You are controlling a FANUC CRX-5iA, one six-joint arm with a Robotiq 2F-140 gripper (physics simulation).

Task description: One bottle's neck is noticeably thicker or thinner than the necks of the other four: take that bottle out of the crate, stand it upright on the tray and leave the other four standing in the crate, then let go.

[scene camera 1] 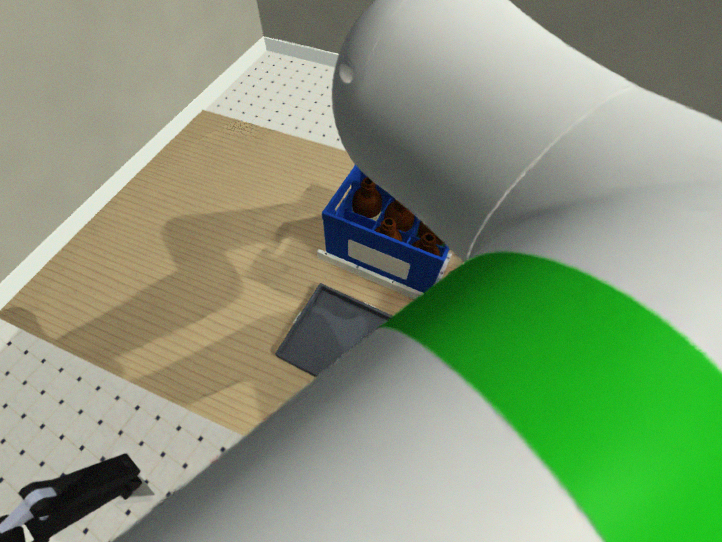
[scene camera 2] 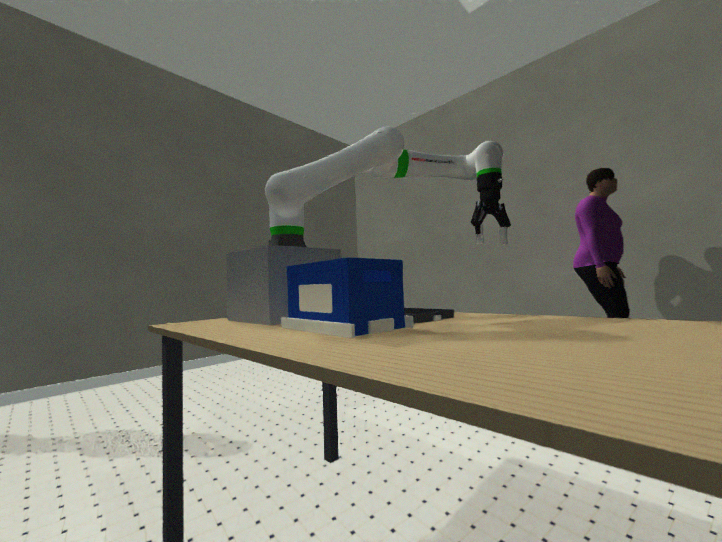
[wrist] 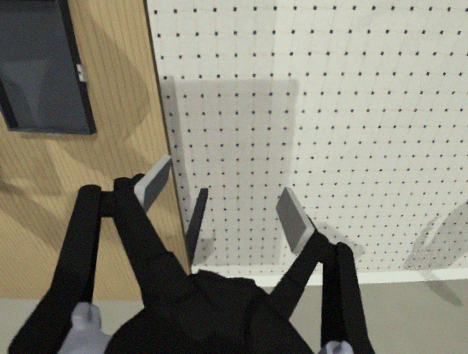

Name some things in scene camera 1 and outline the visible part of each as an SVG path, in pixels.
The gripper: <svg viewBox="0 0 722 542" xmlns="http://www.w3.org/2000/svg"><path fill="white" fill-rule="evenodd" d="M155 494L142 477L137 476L140 473L139 468L128 454L125 453L53 480L37 481L26 485L19 493L23 502L10 515L0 517L0 542L26 542L24 530L21 527L23 524L26 525L34 539L32 542L49 542L51 536L111 500L115 505L150 501Z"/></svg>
A bottle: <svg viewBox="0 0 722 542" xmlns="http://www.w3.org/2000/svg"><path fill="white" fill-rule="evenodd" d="M367 177L362 181L361 188L353 196L352 212L377 221L381 214L382 197L375 189L376 184Z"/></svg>
